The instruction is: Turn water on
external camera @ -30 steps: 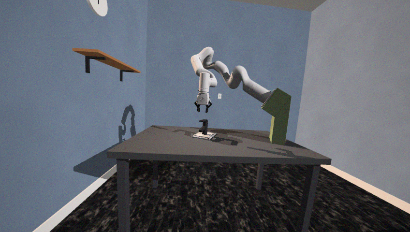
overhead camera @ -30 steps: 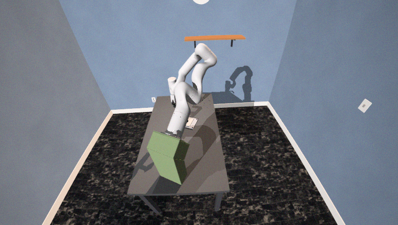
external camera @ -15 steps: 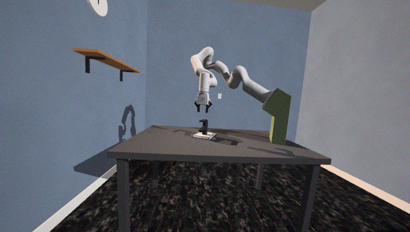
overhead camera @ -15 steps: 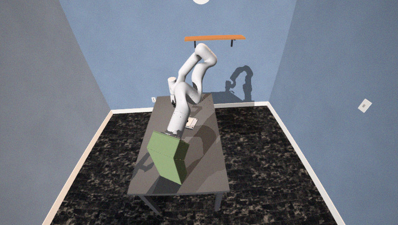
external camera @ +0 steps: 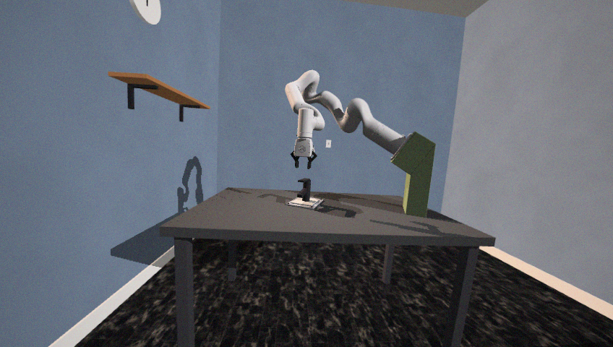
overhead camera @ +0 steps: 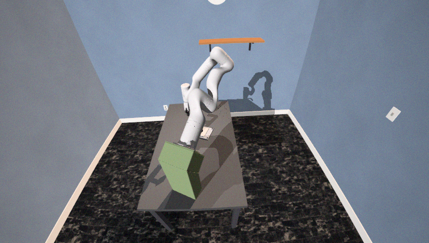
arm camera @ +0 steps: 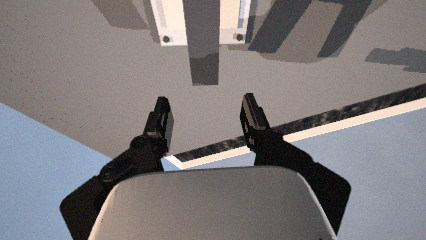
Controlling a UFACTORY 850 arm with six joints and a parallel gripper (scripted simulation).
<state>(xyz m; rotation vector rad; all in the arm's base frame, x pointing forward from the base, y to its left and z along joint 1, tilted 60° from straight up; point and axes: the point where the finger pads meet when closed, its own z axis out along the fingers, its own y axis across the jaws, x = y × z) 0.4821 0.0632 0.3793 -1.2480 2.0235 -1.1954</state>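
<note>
Now: the lever 100 mm below my hand, 50 mm to the right of it and 50 mm behind it. Also, from my hand: base plate: 230 mm below, 70 mm to the right, 70 mm behind.
</note>
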